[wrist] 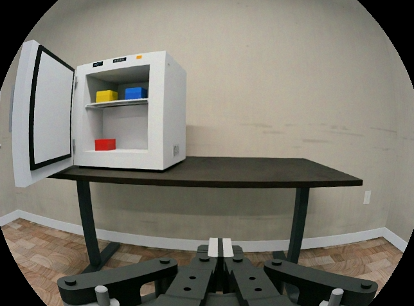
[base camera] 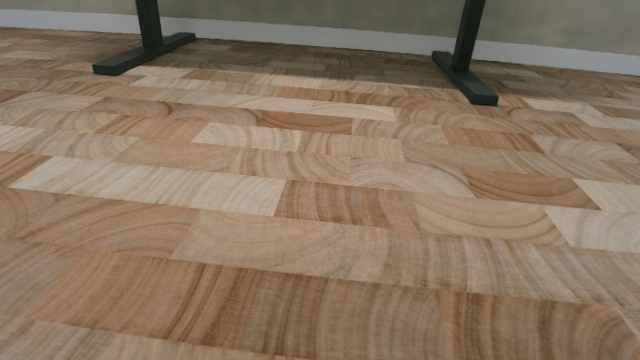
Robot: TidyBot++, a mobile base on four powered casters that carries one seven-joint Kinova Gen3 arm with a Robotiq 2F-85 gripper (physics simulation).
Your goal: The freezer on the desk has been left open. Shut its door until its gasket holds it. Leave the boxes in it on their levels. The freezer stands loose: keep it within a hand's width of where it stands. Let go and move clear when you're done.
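Frame: origin at the arm's base, x left, y back, z up, level; centimetres.
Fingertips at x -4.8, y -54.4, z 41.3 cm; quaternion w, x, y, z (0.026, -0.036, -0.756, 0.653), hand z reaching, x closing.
A point is followed by its place in that frame.
A white freezer [wrist: 174,110] stands on the left part of the desk [wrist: 260,172] in the wrist view. Its door [wrist: 52,110] is swung wide open on the left side, with a black gasket around its inner panel. A yellow box [wrist: 106,96] and a blue box [wrist: 136,93] sit on the upper shelf. A red box [wrist: 105,145] sits on the freezer's floor, at the left. My gripper [wrist: 219,251] is shut and empty, in front of the desk and apart from the freezer and its door.
The desk's dark legs [base camera: 149,25] @(y -161.4, x 63.0, z -27.8 cm) [base camera: 467,35] @(y -148.8, x -57.9, z -23.3 cm) [wrist: 88,225] [wrist: 299,225] stand on long feet on the wood floor [base camera: 320,200] @(y -61.5, x -2.8, z -39.6 cm). The wall [wrist: 280,90] is behind the desk. The open door reaches out past the desk's left front edge.
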